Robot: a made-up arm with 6 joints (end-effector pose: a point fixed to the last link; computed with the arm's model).
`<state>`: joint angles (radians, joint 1 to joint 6).
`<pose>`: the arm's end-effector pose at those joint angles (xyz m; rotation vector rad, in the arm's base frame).
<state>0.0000 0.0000 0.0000 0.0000 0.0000 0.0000</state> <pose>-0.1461 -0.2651 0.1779 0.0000 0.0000 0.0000</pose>
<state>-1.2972 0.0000 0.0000 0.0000 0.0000 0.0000</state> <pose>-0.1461 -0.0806 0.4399 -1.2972 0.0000 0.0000</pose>
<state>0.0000 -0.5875 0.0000 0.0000 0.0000 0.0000</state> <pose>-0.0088 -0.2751 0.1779 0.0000 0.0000 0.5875</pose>
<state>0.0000 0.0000 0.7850 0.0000 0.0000 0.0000</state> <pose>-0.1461 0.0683 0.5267 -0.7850 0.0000 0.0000</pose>
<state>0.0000 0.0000 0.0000 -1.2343 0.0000 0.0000</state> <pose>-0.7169 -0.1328 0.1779 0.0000 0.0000 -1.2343</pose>
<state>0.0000 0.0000 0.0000 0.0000 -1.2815 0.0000</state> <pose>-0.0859 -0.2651 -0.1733 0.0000 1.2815 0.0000</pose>
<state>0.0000 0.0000 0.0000 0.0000 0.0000 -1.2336</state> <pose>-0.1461 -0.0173 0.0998 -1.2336 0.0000 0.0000</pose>
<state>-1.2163 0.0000 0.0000 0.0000 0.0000 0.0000</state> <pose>-0.1461 -0.1007 0.4326 -1.2163 0.0000 0.0000</pose>
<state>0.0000 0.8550 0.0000 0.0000 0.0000 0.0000</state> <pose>-0.2842 -0.1245 0.1779 0.0000 0.0000 -0.8550</pose>
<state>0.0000 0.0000 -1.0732 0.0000 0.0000 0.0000</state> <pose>-0.1461 -0.1584 -0.4581 1.0732 0.0000 0.0000</pose>
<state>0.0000 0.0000 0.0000 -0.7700 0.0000 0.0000</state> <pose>-0.5263 -0.2668 0.1779 0.0000 0.0000 -0.7700</pose>
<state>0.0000 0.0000 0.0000 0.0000 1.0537 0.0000</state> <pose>-0.4377 -0.2651 0.2472 0.0000 -1.0537 0.0000</pose>
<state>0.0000 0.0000 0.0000 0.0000 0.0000 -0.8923</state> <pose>-0.1461 -0.0730 0.1518 -0.8923 0.0000 0.0000</pose>
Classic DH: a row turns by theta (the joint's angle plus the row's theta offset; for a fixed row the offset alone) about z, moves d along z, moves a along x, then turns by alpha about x. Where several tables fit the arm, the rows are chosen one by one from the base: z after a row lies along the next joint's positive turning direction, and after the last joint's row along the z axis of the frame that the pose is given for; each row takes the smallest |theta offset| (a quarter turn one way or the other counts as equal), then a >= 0, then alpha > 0; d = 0 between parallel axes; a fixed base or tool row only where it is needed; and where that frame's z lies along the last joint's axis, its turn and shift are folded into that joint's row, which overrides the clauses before.
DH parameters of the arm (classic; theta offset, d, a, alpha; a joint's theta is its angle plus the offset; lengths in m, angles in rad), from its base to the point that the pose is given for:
base (fixed): 1.5708 0.1872 0 1.5708
joint 1: 0 -0.0609 -0.0432 1.5708
joint 2: 0 0.2376 0.3661 1.5708
joint 3: 0 0.2774 -0.1197 1.5708
joint 4: 1.5708 0.0123 0.0132 -1.5708
joint 5: -1.5708 0.3995 0.0022 1.5708
joint 6: 1.5708 0.2054 0.0688 1.5708
tool (fixed): 1.5708 0.2138 0 0

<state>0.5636 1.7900 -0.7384 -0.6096 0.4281 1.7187</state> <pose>-0.1430 0.7527 -0.1954 0.9507 -2.2412 -1.9173</pose>
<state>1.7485 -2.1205 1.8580 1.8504 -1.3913 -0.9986</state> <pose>-0.1655 0.3584 0.0418 -2.5572 0.1089 -0.6829</pose>
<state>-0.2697 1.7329 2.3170 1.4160 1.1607 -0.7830</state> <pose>0.6927 -0.2182 0.0169 -0.9922 1.2122 0.1923</pose>
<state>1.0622 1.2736 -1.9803 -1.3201 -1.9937 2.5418</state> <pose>0.1137 0.5504 0.8485 0.2973 -0.7891 -0.4479</pose>
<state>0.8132 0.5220 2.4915 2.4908 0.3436 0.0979</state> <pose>0.0125 0.6336 -0.1061 0.3559 1.9806 1.5094</pose>
